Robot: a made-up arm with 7 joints. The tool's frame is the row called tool.
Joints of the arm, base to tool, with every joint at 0 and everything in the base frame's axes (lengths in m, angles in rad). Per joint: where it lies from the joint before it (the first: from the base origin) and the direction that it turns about. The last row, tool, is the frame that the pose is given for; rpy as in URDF.
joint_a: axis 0 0.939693 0.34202 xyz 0.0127 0.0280 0.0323
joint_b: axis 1 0 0 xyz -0.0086 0.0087 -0.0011
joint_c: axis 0 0 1 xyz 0.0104 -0.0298 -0.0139
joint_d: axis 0 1 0 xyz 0.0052 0.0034 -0.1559
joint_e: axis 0 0 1 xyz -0.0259 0.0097 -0.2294
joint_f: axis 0 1 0 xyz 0.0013 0.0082 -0.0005
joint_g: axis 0 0 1 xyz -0.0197 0.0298 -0.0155
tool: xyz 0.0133 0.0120 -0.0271 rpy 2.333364 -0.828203 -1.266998
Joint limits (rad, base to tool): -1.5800..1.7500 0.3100..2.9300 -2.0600..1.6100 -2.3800..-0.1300 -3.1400..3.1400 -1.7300..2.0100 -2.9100..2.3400
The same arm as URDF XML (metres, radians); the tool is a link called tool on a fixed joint. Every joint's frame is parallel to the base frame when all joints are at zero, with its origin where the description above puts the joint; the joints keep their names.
<robot name="arm">
  <link name="base"/>
  <link name="link1"/>
  <link name="link2"/>
  <link name="link3"/>
  <link name="link4"/>
  <link name="link5"/>
  <link name="link6"/>
  <link name="link7"/>
  <link name="tool"/>
  <joint name="joint_a" type="revolute">
    <parent link="base"/>
    <child link="link1"/>
    <origin xyz="0.0127 0.0280 0.0323" rpy="0.0000 0.0000 0.0000"/>
    <axis xyz="0 0.9397 0.342"/>
    <limit lower="-1.5800" upper="1.7500"/>
  </joint>
  <joint name="joint_b" type="revolute">
    <parent link="link1"/>
    <child link="link2"/>
    <origin xyz="-0.0086 0.0087 -0.0011" rpy="0.0000 0.0000 0.0000"/>
    <axis xyz="1 0 0"/>
    <limit lower="0.3100" upper="2.9300"/>
  </joint>
  <joint name="joint_c" type="revolute">
    <parent link="link2"/>
    <child link="link3"/>
    <origin xyz="0.0104 -0.0298 -0.0139" rpy="0.0000 0.0000 0.0000"/>
    <axis xyz="0 0 1"/>
    <limit lower="-2.0600" upper="1.6100"/>
  </joint>
  <joint name="joint_d" type="revolute">
    <parent link="link3"/>
    <child link="link4"/>
    <origin xyz="0.0052 0.0034 -0.1559" rpy="0.0000 0.0000 0.0000"/>
    <axis xyz="0 1 0"/>
    <limit lower="-2.3800" upper="-0.1300"/>
  </joint>
  <joint name="joint_e" type="revolute">
    <parent link="link4"/>
    <child link="link5"/>
    <origin xyz="-0.0259 0.0097 -0.2294" rpy="0.0000 0.0000 0.0000"/>
    <axis xyz="0 0 1"/>
    <limit lower="-3.1400" upper="3.1400"/>
  </joint>
  <joint name="joint_f" type="revolute">
    <parent link="link5"/>
    <child link="link6"/>
    <origin xyz="0.0013 0.0082 -0.0005" rpy="0.0000 0.0000 0.0000"/>
    <axis xyz="0 1 0"/>
    <limit lower="-1.7300" upper="2.0100"/>
  </joint>
  <joint name="joint_g" type="revolute">
    <parent link="link6"/>
    <child link="link7"/>
    <origin xyz="-0.0197 0.0298 -0.0155" rpy="0.0000 0.0000 0.0000"/>
    <axis xyz="0 0 1"/>
    <limit lower="-2.9100" upper="2.3400"/>
  </joint>
  <joint name="tool_joint" type="fixed">
    <parent link="link7"/>
    <child link="tool"/>
    <origin xyz="0.0133 0.0120 -0.0271" rpy="2.3334 -0.8282 -1.2670"/>
  </joint>
</robot>

